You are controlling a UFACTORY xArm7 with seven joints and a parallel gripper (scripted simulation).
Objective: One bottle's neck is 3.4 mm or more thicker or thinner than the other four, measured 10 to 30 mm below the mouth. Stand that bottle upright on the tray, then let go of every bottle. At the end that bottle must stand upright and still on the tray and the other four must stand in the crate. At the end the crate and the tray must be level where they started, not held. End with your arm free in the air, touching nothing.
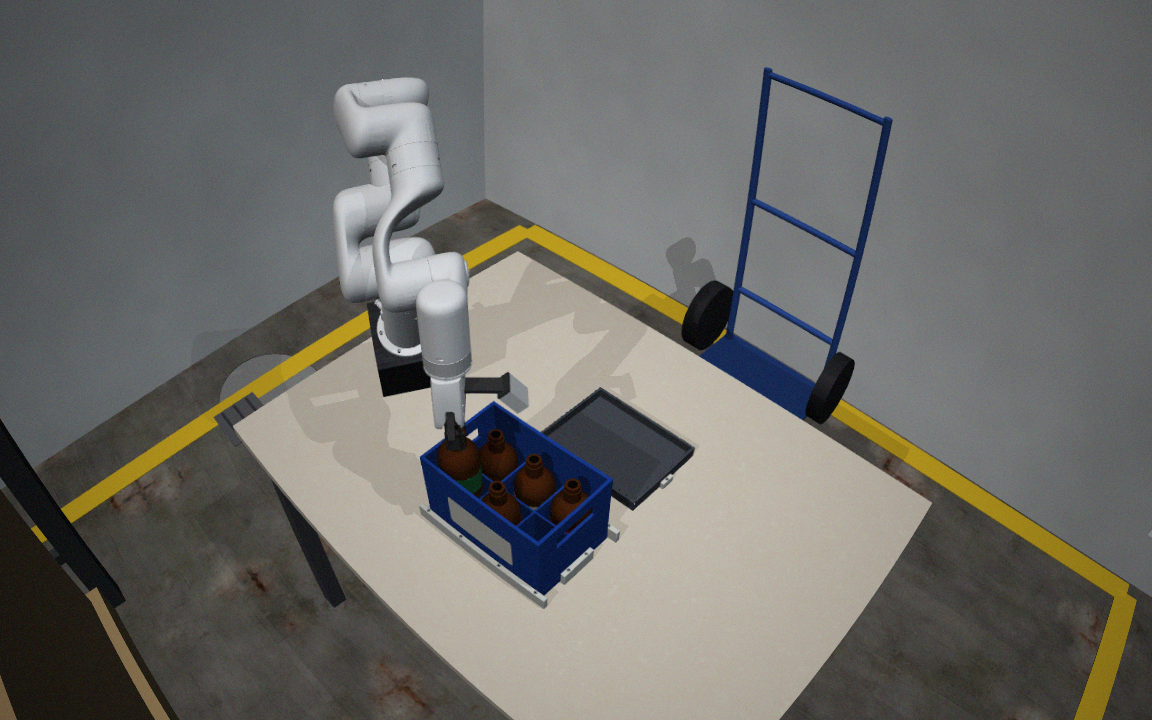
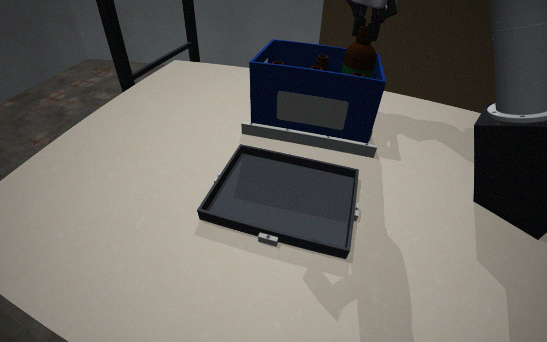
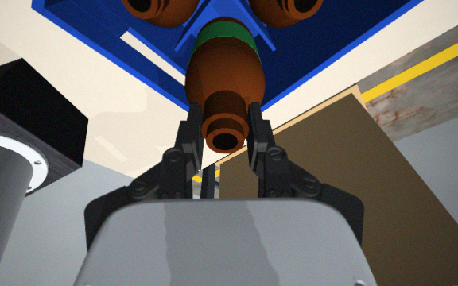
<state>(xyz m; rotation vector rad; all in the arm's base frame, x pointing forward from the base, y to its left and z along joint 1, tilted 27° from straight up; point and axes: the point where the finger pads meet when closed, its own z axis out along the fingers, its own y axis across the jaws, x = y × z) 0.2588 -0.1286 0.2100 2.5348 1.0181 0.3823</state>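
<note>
Now: hand 7 cm above the glass bottle. Also, from my hand: crate 15 cm below, 9 cm ahead, 4 cm to the left; dark grey tray 31 cm to the left, 23 cm below, 12 cm ahead.
</note>
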